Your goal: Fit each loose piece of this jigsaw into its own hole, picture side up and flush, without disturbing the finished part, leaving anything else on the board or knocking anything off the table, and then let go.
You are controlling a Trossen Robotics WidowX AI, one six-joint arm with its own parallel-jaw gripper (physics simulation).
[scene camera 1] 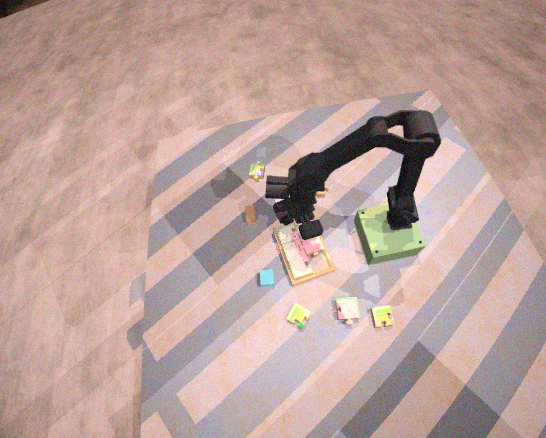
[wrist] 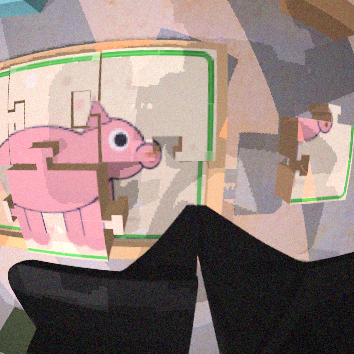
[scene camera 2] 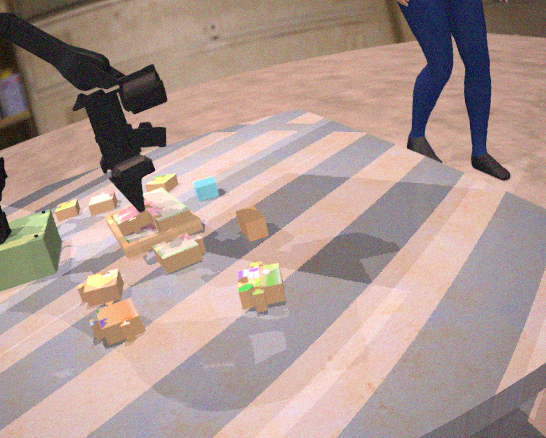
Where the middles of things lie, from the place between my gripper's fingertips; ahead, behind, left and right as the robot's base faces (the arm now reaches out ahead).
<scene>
The wooden jigsaw board [scene camera 2: 132,244] lies 8 cm to the left of my hand and 5 cm below it.
</scene>
